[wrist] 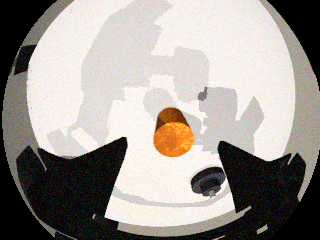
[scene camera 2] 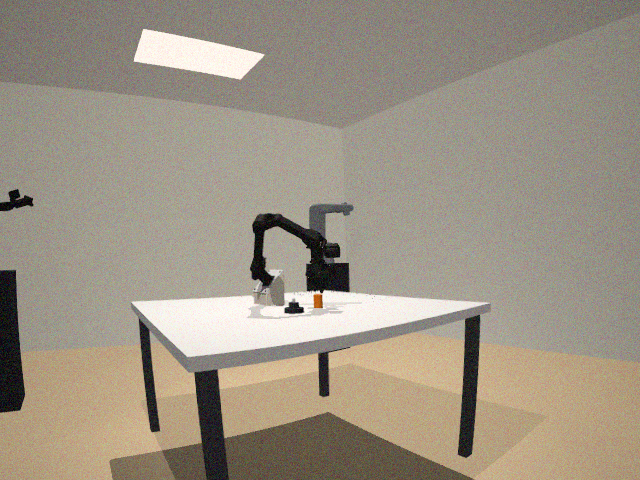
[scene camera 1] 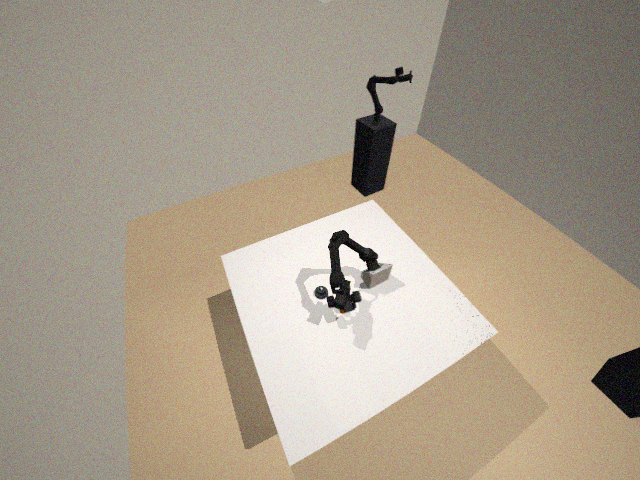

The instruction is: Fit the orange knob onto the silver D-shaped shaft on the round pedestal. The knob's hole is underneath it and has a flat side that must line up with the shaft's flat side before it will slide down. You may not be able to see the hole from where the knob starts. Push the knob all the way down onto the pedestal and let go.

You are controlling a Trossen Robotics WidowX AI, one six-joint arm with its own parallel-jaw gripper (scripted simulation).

Labels:
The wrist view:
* my gripper: 175,144
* orange knob: 173,137
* dark round pedestal: 207,182

